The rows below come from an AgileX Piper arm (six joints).
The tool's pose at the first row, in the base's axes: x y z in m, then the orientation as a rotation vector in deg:
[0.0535 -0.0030 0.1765 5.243 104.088 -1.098]
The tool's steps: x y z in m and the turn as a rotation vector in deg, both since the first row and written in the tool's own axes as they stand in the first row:
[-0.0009 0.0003 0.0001 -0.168 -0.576 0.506]
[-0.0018 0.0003 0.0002 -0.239 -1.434 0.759]
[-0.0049 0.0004 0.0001 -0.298 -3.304 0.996]
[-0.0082 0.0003 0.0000 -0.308 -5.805 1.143]
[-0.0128 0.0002 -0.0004 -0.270 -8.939 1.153]
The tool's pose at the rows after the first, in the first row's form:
[0.0538 -0.0028 0.1774 5.569 103.486 -0.613]
[0.0542 -0.0028 0.1782 5.726 102.615 -0.408]
[0.0548 -0.0029 0.1812 5.849 100.734 -0.271]
[0.0555 -0.0031 0.1845 5.906 98.227 -0.270]
[0.0562 -0.0034 0.1890 5.855 95.096 -0.433]

